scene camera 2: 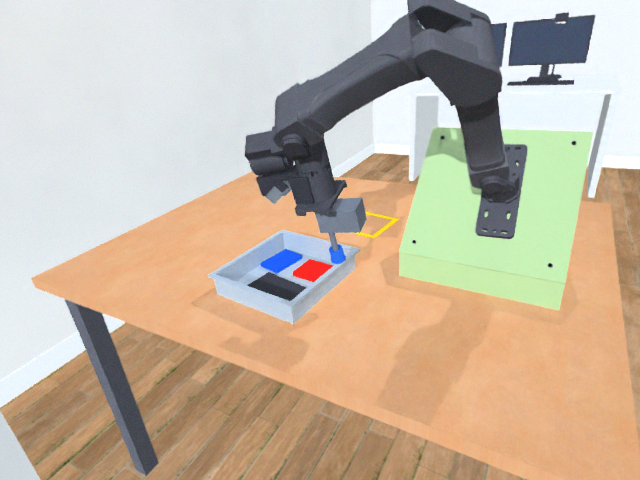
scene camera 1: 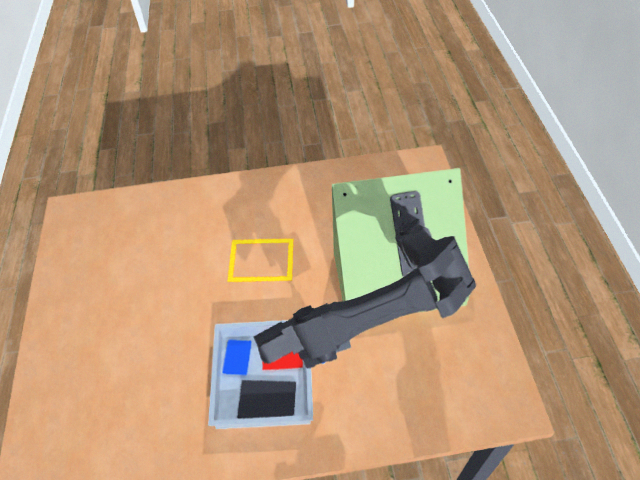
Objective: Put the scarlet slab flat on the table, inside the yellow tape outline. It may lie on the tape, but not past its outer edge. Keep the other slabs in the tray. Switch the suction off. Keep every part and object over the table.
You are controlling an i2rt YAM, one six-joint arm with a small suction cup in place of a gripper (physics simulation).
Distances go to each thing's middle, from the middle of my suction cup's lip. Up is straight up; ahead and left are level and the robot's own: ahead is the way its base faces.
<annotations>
The grey tray (scene camera 2: 231, 280) lies 14 cm ahead of my suction cup, 8 cm below it and 2 cm to the right of it. Also, from my suction cup: blue slab (scene camera 1: 236, 361) 19 cm ahead, 9 cm below, 8 cm to the right; black slab (scene camera 1: 258, 399) 13 cm ahead, 9 cm below, 4 cm to the left.
</annotations>
